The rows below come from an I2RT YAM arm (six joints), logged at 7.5 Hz.
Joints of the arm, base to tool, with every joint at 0 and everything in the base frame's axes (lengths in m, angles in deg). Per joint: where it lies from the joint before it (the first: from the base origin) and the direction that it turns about. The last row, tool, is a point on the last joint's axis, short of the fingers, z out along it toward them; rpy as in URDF.
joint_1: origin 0 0 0.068 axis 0 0 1
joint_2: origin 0.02 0.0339 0.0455 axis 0 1 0
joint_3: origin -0.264 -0.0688 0 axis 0 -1 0
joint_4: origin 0.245 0.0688 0.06 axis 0 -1 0
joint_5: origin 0.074 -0.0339 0.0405 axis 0 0 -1
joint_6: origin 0.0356 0 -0.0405 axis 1 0 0
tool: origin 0 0 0 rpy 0 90 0
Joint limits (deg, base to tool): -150..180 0..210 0..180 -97..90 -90..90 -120..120
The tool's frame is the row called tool.
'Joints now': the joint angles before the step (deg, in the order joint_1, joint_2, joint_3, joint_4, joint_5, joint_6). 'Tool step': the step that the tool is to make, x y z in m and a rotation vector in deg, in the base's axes. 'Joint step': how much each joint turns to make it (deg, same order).
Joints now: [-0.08 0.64 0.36 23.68 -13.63 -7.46]
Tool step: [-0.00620 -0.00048 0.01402 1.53 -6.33 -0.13]
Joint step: [0.00 0.02 0.64 6.02 0.81 1.35]
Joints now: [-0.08 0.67 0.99 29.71 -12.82 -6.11]
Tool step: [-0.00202 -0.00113 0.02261 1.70 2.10 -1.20]
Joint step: [0.01 2.27 5.86 -5.50 1.88 0.92]
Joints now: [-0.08 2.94 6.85 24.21 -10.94 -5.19]
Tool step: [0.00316 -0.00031 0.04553 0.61 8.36 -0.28]
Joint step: [0.00 8.35 13.62 -13.55 0.50 0.44]
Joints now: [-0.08 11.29 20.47 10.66 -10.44 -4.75]
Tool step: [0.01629 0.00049 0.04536 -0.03 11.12 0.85]
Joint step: [0.00 12.20 15.26 -14.15 -0.83 0.17]
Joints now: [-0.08 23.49 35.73 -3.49 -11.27 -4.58]
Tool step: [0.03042 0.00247 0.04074 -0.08 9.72 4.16]
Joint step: [0.00 13.77 14.90 -10.81 -4.15 0.20]
